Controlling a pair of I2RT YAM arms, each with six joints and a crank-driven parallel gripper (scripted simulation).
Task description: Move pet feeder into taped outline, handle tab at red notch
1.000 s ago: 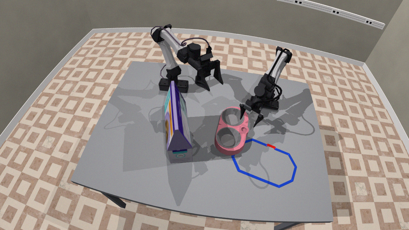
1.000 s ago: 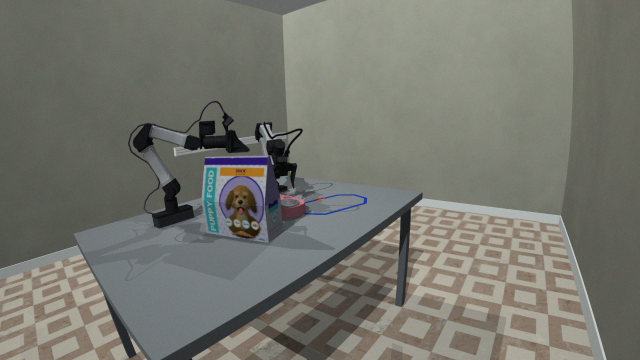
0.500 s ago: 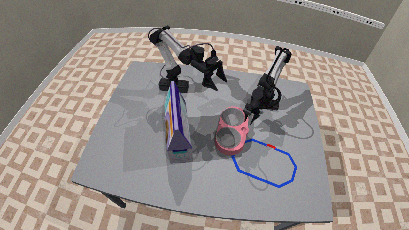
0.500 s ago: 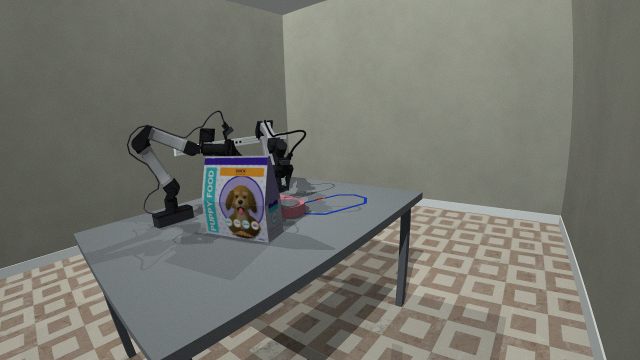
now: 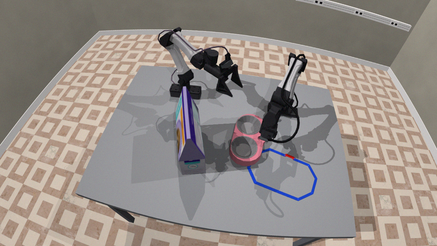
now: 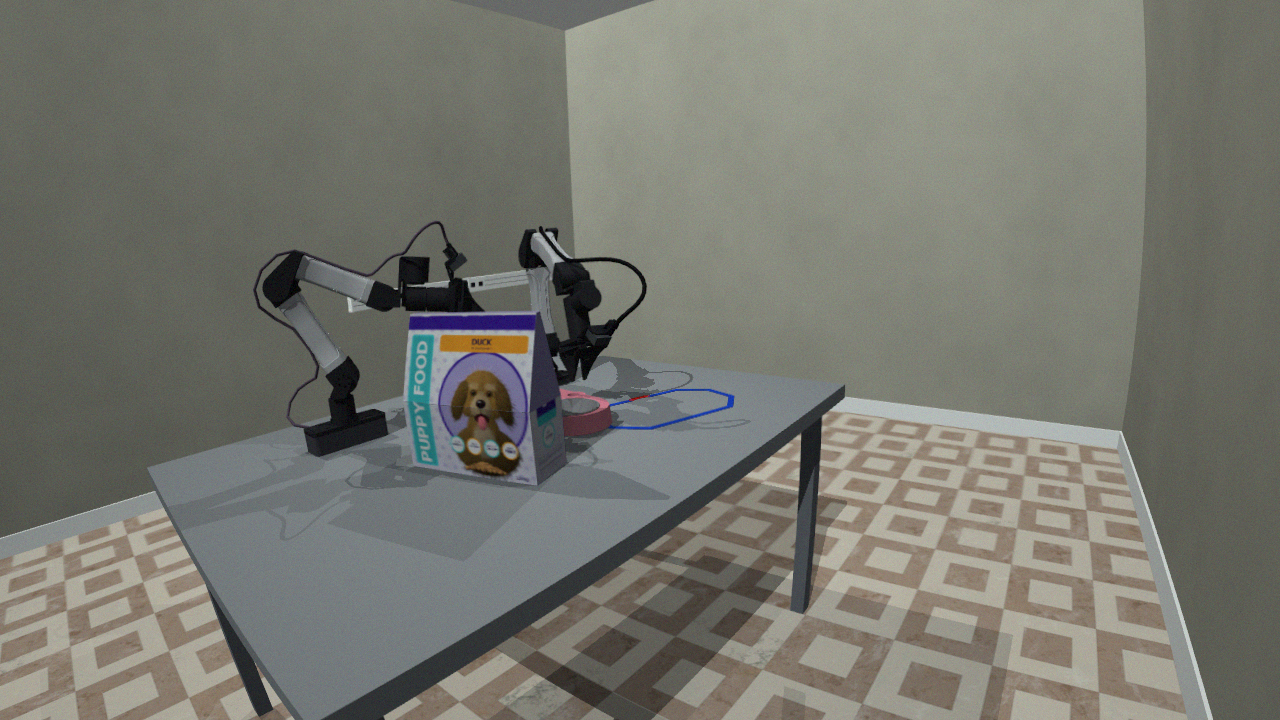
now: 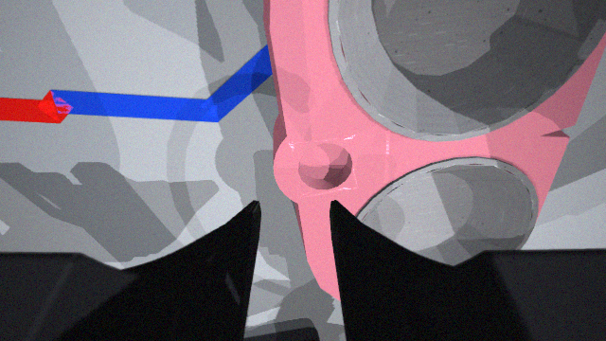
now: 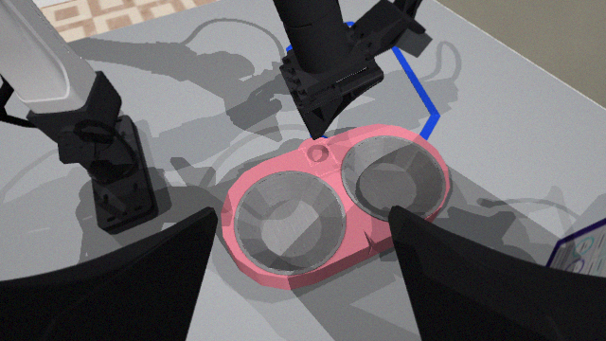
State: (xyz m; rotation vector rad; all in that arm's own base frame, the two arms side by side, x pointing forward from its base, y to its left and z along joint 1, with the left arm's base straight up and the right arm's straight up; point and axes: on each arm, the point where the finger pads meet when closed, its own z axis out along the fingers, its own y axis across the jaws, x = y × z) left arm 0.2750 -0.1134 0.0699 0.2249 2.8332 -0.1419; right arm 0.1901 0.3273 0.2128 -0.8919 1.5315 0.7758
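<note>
The pink pet feeder lies 80 mm to the right of my left hand and 70 mm below it. From my left hand the other things lie so: blue taped outline 160 mm ahead, 140 mm to the left, 80 mm below; puppy food bag 120 mm ahead, 380 mm to the right, 60 mm above.
</note>
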